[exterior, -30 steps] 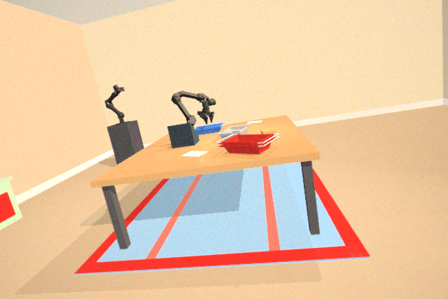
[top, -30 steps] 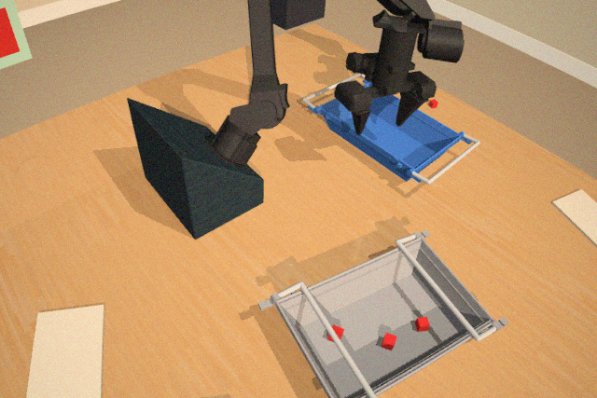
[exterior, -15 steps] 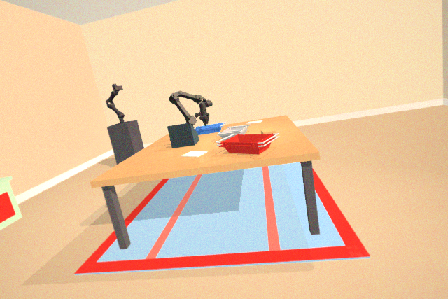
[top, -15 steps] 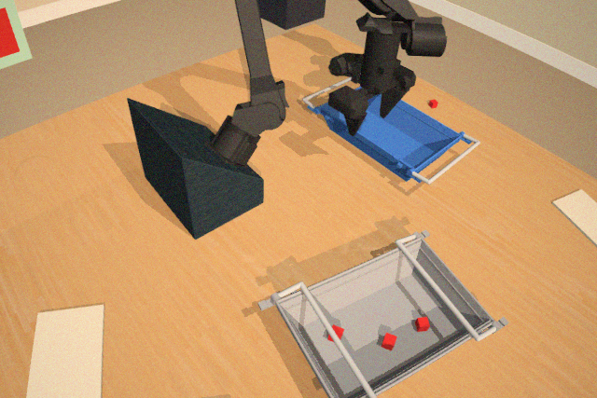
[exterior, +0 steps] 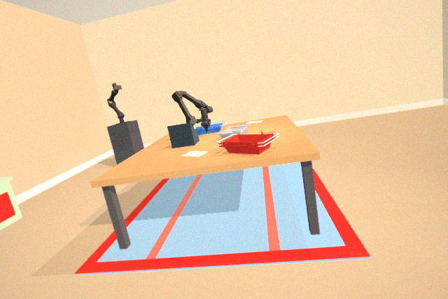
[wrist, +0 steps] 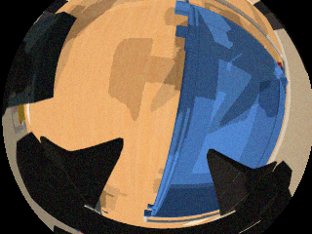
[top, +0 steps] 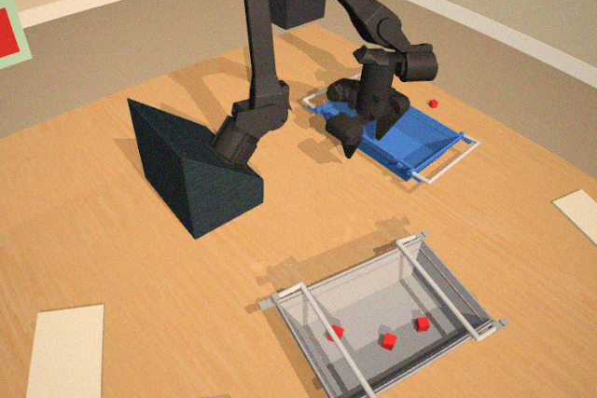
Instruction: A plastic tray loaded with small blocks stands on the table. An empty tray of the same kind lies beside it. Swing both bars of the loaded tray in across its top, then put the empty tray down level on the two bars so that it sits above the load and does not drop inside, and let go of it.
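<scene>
My gripper tip is 80 mm to the right of the blue tray and 20 mm below it.
</scene>
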